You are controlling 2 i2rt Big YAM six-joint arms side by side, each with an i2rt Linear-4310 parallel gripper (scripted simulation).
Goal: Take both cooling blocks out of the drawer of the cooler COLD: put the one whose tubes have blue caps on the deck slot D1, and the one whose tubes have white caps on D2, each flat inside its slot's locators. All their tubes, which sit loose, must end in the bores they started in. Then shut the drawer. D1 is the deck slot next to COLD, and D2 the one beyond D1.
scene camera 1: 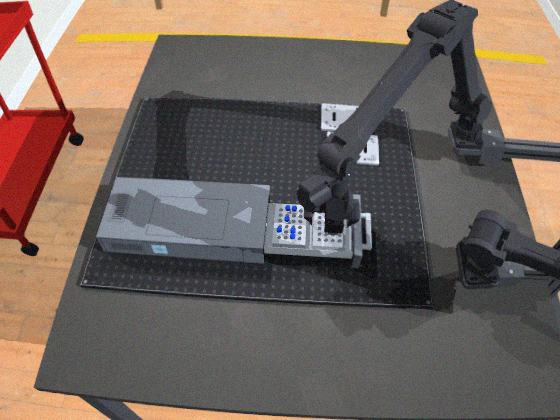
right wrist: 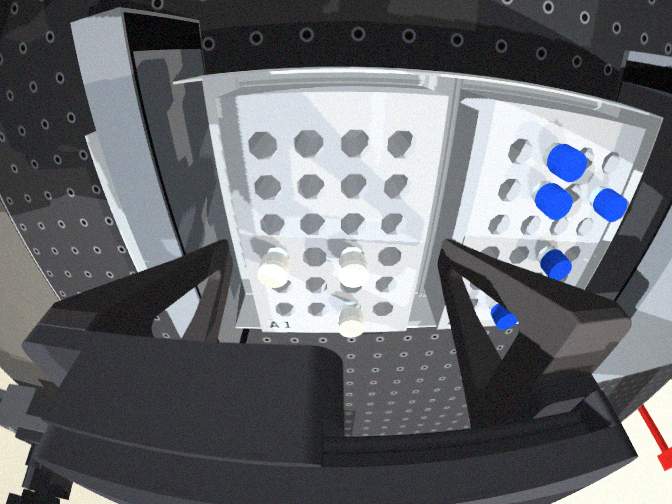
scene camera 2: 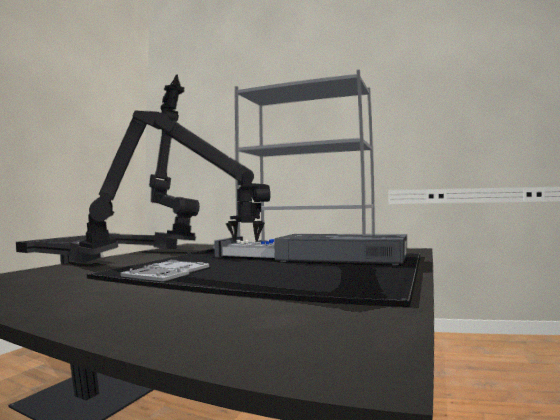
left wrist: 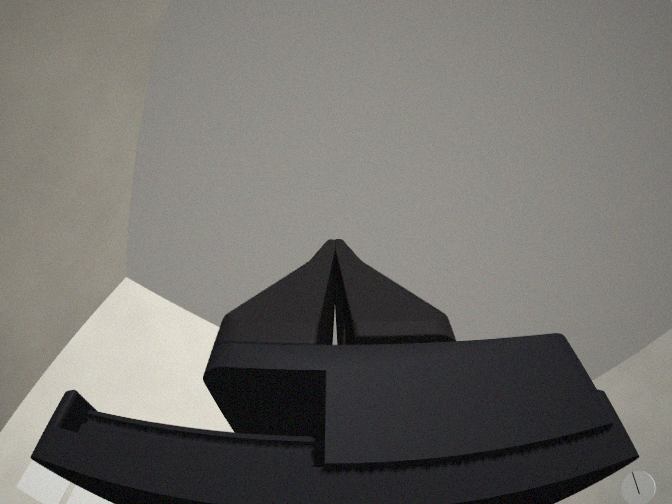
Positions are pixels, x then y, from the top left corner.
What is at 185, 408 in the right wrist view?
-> My right gripper.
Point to a cooler COLD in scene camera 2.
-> At 340, 248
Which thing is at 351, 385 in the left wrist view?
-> My left gripper.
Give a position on a cooler COLD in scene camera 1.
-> At 214, 221
